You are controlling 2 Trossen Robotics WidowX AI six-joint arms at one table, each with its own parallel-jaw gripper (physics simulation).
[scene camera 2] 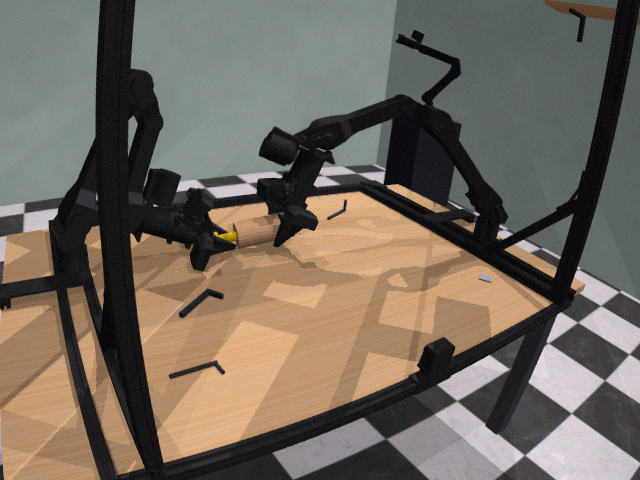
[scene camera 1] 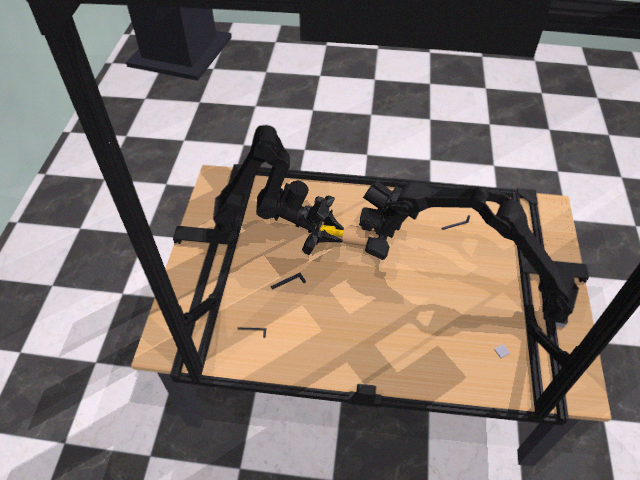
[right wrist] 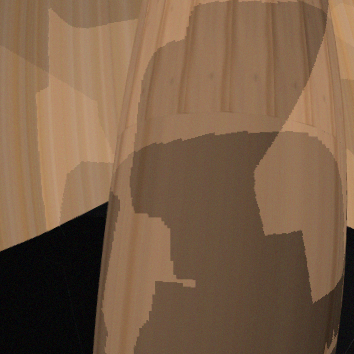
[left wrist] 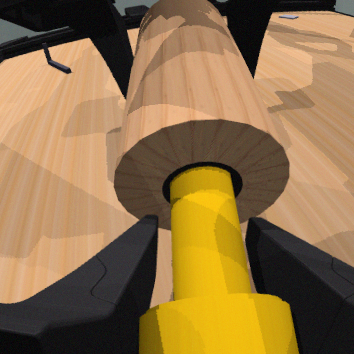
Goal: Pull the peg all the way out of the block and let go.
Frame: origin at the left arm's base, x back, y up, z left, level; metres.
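Where they show: left gripper, fingertip midpoint: (scene camera 2: 234,242) (scene camera 1: 344,236) (left wrist: 202,227); right gripper, fingertip midpoint: (scene camera 2: 271,241) (right wrist: 207,211); left arm's base, origin of the base link: (scene camera 2: 71,269) (scene camera 1: 227,225); right arm's base, origin of the base link: (scene camera 2: 484,238) (scene camera 1: 555,311).
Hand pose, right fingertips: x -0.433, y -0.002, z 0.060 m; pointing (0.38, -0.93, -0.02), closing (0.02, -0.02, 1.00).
Things, the pixels of their top centre, and the offset from my right fingertips. "spot": a spot on its surface instead. Level surfaces: height alone.
- yellow peg, middle of its top: (left wrist: 202,170) (scene camera 2: 230,227) (scene camera 1: 341,228) dz +0.004, dx +0.091, dy +0.036 m
- block, middle of its top: (right wrist: 284,120) (scene camera 2: 264,212) (scene camera 1: 365,228) dz +0.001, dx +0.018, dy +0.066 m
- wooden table, its level: dy -0.017 m
- small grey square, surface spot: (scene camera 2: 484,277) (scene camera 1: 500,350) spot: dz -0.231, dx -0.414, dy -0.014 m
The yellow peg (scene camera 1: 331,230) (scene camera 2: 225,236) (left wrist: 207,240) has its thin shaft in the dark hole at the end of the round wooden block; its wider part lies at the bottom of the left wrist view. My left gripper (scene camera 1: 338,234) (scene camera 2: 233,238) (left wrist: 202,227) is shut on the peg, one finger on each side, close to the block's end face. The block (scene camera 1: 355,236) (scene camera 2: 255,230) (left wrist: 195,85) (right wrist: 230,175) lies roughly level. My right gripper (scene camera 2: 277,227) is shut on the block's other end. How deep the shaft sits inside is hidden.
Black hex keys (scene camera 1: 287,281) (scene camera 1: 253,329) (scene camera 1: 456,223) lie on the wooden table (scene camera 1: 330,372). A small grey square (scene camera 1: 501,351) (scene camera 2: 484,277) lies at the right. A black frame with upright posts (scene camera 2: 116,206) surrounds the table.
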